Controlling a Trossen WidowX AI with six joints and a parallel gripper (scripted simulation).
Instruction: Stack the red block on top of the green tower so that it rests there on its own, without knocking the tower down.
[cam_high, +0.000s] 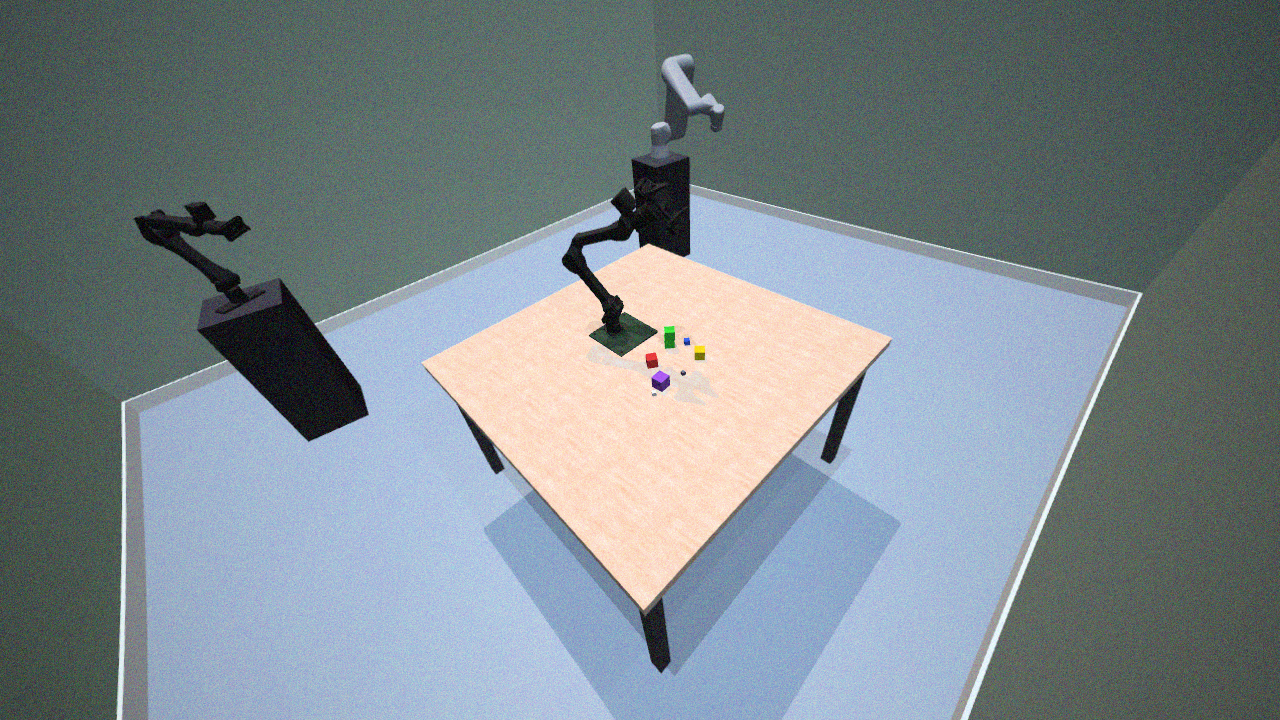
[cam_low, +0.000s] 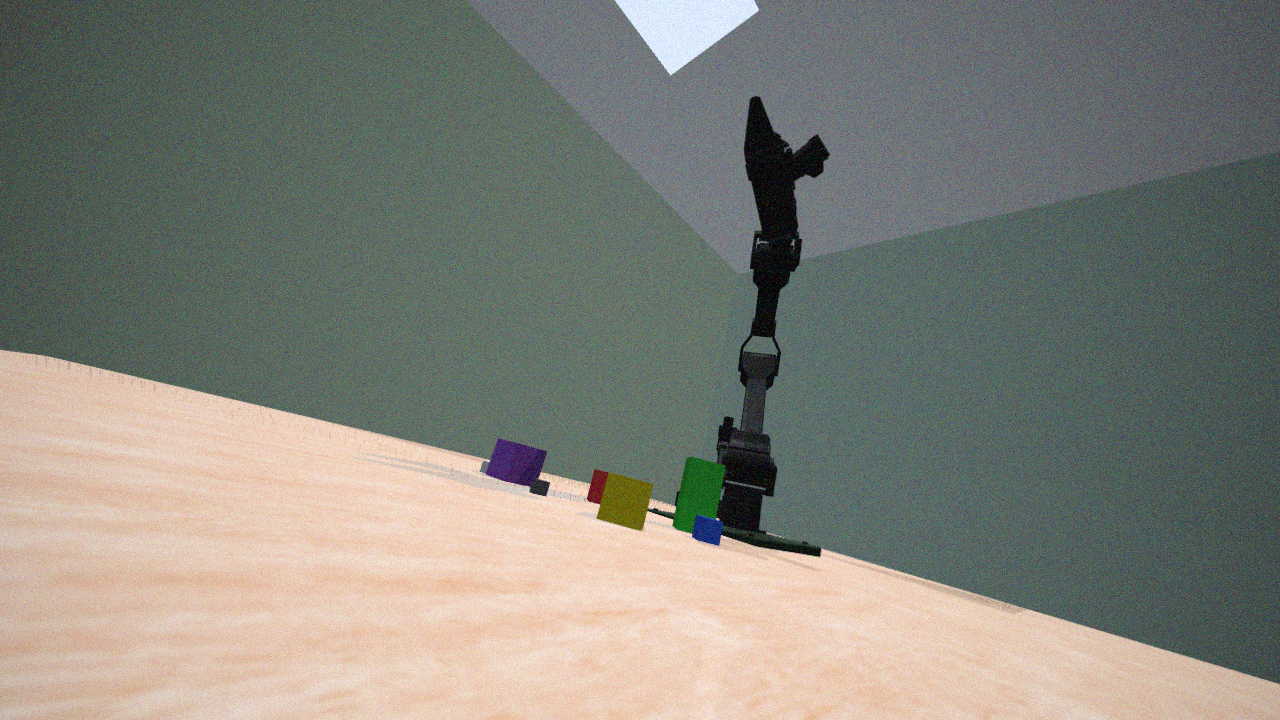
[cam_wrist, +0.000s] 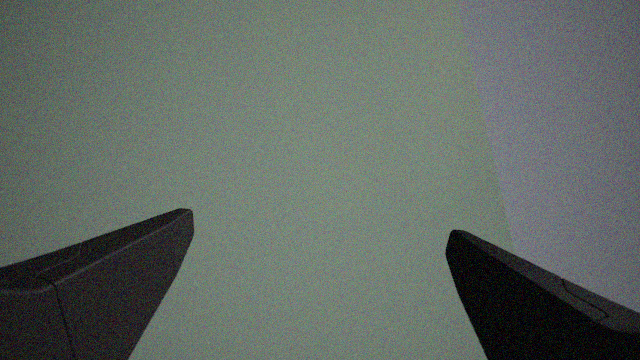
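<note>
My gripper tip is now 1 cm past the red block, 13 cm to the left of it and 58 cm above it. The rest, counted from my gripper tip: dark cube (11 cm ahead, 8 cm to the right, 59 cm below); then blue cube (2 cm behind, 4 cm to the left, 59 cm below); then yellow cube (7 cm ahead, 3 cm to the left, 58 cm below).
</note>
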